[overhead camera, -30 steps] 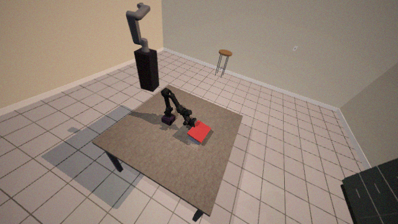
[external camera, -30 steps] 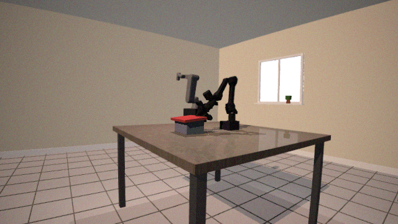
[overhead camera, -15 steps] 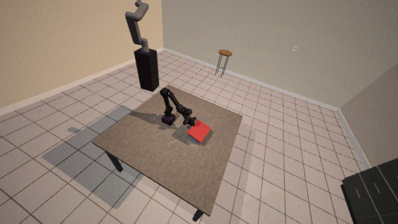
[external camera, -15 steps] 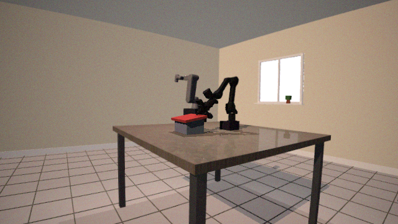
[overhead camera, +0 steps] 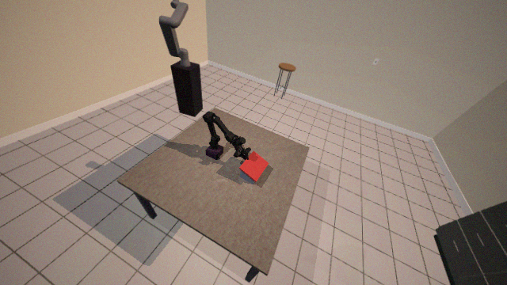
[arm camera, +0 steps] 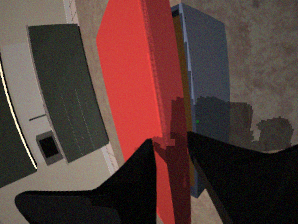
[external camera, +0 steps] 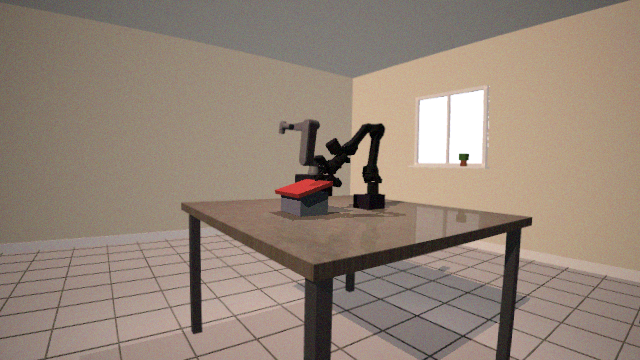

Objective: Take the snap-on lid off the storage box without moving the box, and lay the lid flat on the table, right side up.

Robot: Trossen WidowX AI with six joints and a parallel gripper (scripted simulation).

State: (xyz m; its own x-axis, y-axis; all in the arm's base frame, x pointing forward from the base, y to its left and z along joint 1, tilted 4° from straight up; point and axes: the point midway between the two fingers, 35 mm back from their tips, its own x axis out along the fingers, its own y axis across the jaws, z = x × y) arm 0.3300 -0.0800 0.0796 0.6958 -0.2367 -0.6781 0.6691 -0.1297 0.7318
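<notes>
My gripper tip is 80 mm short of the red lid, 20 mm to the left of it and 20 mm above it. Also, from my gripper tip: grey-blue storage box: 70 mm ahead, 20 mm to the right, 90 mm below.
</notes>
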